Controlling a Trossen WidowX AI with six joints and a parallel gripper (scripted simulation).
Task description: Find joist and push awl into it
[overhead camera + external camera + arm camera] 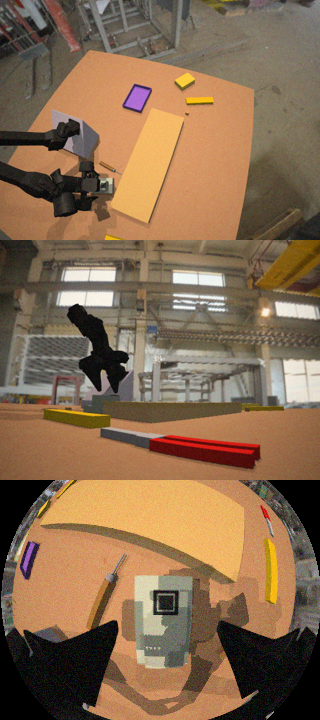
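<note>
Right now my gripper tip is 20 mm above the stud finder. Also, from my gripper tip: yellow block: 180 mm ahead, 720 mm to the left, 50 mm below; awl: 90 mm to the left, 60 mm below; purple tray: 50 mm behind, 510 mm to the left, 50 mm below.
</note>
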